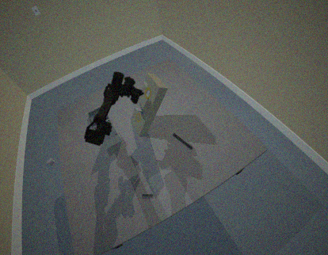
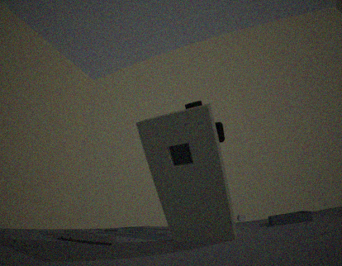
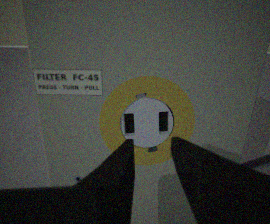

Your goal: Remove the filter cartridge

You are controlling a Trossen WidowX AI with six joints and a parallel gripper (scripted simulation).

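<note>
Now: gripper tip 40 mm short of the round filter cartridge, 30 mm above it and 10 mm to the right of it. Also, from my gripper tip: small dark piece 520 mm to the right, 270 mm below, 190 mm behind; then service panel 110 mm below.
</note>
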